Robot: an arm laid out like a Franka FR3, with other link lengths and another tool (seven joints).
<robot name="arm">
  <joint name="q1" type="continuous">
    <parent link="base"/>
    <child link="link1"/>
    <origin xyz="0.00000 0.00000 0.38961"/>
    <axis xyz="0 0 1"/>
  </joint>
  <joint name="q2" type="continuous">
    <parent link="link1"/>
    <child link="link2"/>
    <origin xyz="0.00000 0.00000 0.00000"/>
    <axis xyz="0 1 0"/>
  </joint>
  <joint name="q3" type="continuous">
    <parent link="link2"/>
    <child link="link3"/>
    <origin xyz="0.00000 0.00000 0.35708"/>
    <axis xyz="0 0 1"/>
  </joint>
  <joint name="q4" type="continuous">
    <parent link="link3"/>
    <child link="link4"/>
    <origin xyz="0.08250 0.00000 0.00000"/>
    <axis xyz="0 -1 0"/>
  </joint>
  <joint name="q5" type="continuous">
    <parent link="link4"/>
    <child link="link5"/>
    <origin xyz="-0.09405 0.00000 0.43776"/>
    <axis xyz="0 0 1"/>
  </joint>
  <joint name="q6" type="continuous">
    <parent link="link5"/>
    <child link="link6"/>
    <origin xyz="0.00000 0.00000 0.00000"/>
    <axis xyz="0 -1 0"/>
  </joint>
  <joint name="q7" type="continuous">
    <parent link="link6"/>
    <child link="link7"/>
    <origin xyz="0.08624 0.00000 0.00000"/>
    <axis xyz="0 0 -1"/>
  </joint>
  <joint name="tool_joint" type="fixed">
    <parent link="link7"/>
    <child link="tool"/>
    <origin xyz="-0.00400 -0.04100 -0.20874" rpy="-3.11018 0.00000 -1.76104"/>
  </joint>
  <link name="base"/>
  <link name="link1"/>
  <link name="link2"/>
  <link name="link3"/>
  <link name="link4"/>
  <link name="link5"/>
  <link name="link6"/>
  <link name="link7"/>
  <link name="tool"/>
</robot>
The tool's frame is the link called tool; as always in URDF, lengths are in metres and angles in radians. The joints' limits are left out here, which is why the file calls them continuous.
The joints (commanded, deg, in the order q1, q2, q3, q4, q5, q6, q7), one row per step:
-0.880, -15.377, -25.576, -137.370, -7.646, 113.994, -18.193
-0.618, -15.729, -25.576, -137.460, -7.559, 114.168, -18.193
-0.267, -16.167, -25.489, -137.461, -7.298, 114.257, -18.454
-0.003, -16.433, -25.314, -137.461, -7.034, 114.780, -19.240
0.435, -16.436, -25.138, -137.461, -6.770, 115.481, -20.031
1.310, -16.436, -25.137, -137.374, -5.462, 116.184, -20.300
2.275, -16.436, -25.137, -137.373, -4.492, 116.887, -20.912
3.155, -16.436, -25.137, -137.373, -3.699, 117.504, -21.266
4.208, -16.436, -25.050, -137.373, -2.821, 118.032, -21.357
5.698, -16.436, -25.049, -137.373, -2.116, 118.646, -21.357
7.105, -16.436, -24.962, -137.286, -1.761, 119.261, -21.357
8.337, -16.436, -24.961, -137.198, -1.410, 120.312, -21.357
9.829, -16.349, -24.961, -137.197, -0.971, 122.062, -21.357
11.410, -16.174, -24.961, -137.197, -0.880, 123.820, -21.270
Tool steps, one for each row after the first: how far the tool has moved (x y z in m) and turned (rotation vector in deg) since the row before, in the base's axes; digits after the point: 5 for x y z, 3 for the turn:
0.00147, 0.00216, 0.00188, 0.039, -0.460, 0.224
0.00270, 0.00360, 0.00313, 0.182, -0.614, 0.551
0.00453, 0.00297, 0.00250, 0.071, -0.881, 1.061
0.00583, 0.00404, 0.00088, 0.003, -0.784, 1.237
0.00755, 0.00848, 0.00095, 0.796, -1.117, 0.414
0.00734, 0.00866, 0.00045, 0.590, -0.964, 1.024
0.00626, 0.00781, 0.00048, 0.460, -0.809, 0.773
0.00659, 0.01022, 0.00049, 0.525, -0.715, 0.722
0.00775, 0.01262, 0.00062, 0.389, -0.735, 1.064
0.00778, 0.01173, 0.00165, 0.066, -0.741, 1.235
0.00822, 0.00939, 0.00227, -0.013, -1.154, 0.935
0.01069, 0.01148, 0.00203, -0.079, -1.671, 1.081
0.01047, 0.01183, 0.00164, -0.345, -1.535, 1.262

